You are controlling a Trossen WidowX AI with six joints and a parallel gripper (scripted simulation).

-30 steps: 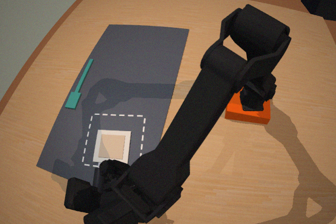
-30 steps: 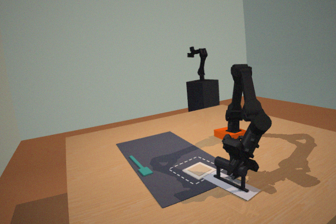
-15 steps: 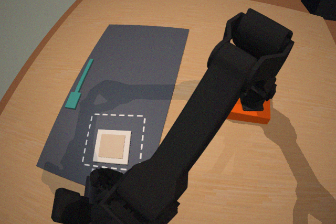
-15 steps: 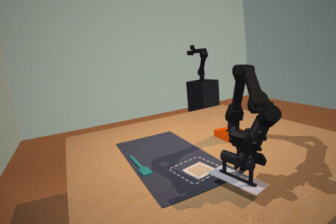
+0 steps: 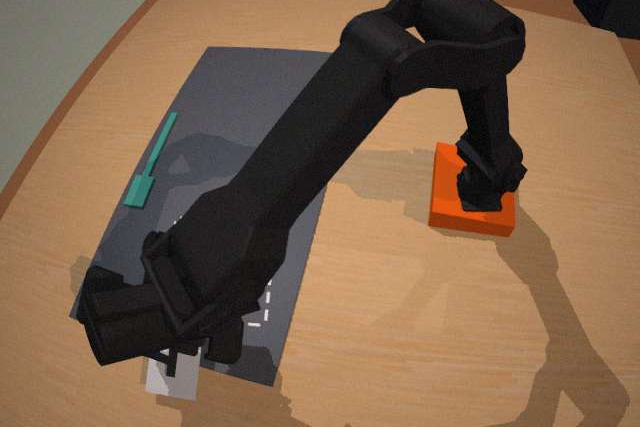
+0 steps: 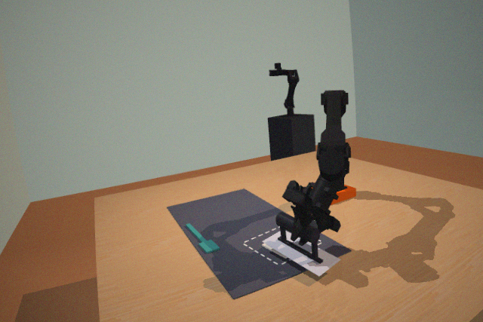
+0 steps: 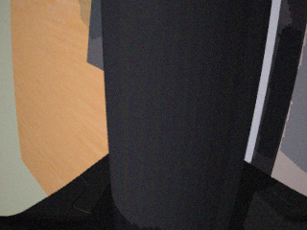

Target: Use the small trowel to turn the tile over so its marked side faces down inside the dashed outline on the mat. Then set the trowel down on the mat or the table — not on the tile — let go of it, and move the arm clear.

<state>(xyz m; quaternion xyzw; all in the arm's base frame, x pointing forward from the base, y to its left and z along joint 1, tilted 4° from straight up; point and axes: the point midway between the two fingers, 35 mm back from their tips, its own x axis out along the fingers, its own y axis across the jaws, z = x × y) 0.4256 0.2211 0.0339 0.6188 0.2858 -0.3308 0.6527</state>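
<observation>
The mat is 300 mm to the right of my gripper tip, 90 mm below it and 50 mm behind it. Also, from my gripper tip: tile (100 mm to the right, 70 mm below, 60 mm behind); teal trowel (300 mm to the right, 90 mm ahead, 70 mm below).
</observation>
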